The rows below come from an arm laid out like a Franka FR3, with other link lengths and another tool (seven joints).
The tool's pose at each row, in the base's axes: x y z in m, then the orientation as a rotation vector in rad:
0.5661, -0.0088, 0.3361, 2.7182, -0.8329, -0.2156
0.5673, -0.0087, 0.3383, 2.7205, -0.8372, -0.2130
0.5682, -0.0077, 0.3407, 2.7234, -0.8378, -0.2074
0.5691, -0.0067, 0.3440, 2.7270, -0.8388, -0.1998
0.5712, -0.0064, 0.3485, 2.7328, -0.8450, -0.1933
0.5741, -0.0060, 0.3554, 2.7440, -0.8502, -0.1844
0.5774, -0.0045, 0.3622, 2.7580, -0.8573, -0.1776
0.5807, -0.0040, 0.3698, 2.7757, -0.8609, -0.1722
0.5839, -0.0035, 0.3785, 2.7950, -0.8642, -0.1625
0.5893, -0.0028, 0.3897, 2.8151, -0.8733, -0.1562
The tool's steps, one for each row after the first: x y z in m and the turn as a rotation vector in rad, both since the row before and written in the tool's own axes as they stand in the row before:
0.0008, 0.0000, -0.0024, 0.0038, 0.0005, 0.0024
0.0000, -0.0005, -0.0027, 0.0036, 0.0031, 0.0002
0.0000, -0.0002, -0.0036, 0.0047, 0.0042, 0.0005
0.0013, 0.0000, -0.0048, 0.0081, 0.0021, 0.0031
0.0018, 0.0002, -0.0073, 0.0131, 0.0027, 0.0013
0.0016, -0.0010, -0.0075, 0.0160, 0.0003, 0.0015
0.0021, -0.0001, -0.0080, 0.0181, -0.0009, -0.0018
0.0020, 0.0001, -0.0091, 0.0201, 0.0016, -0.0020
0.0036, -0.0009, -0.0119, 0.0221, -0.0018, 0.0012

